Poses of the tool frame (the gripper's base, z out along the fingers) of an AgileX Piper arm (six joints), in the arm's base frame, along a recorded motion.
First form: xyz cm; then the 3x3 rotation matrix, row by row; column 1 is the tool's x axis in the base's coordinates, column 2 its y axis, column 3 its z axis. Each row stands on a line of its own.
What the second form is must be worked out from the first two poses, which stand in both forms.
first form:
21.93 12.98 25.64
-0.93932 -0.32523 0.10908
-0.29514 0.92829 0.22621
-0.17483 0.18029 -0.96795
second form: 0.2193 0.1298 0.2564 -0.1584 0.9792 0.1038 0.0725
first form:
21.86 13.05 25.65
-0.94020 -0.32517 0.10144
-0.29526 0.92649 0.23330
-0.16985 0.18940 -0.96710
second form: 0.2186 0.1305 0.2565 -0.1584 0.9790 0.1079 0.0693
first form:
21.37 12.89 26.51
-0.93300 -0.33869 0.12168
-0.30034 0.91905 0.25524
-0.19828 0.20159 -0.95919
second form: 0.2137 0.1289 0.2651 -0.1637 0.9761 0.1170 0.0819
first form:
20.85 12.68 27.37
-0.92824 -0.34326 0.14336
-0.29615 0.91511 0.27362
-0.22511 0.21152 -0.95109
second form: 0.2085 0.1268 0.2737 -0.1641 0.9740 0.1245 0.0946
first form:
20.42 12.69 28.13
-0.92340 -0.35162 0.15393
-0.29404 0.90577 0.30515
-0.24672 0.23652 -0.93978
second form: 0.2042 0.1269 0.2813 -0.1663 0.9707 0.1395 0.1032
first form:
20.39 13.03 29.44
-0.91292 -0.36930 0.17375
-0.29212 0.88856 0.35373
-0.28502 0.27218 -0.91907
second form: 0.2039 0.1303 0.2944 -0.1715 0.9644 0.1622 0.1189
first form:
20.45 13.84 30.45
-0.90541 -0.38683 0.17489
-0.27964 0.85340 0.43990
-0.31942 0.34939 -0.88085
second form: 0.2045 0.1384 0.3045 -0.1747 0.9539 0.2069 0.1296
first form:
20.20 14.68 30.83
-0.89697 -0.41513 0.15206
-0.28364 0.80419 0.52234
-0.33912 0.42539 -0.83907
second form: 0.2020 0.1468 0.3083 -0.1857 0.9408 0.2518 0.1305
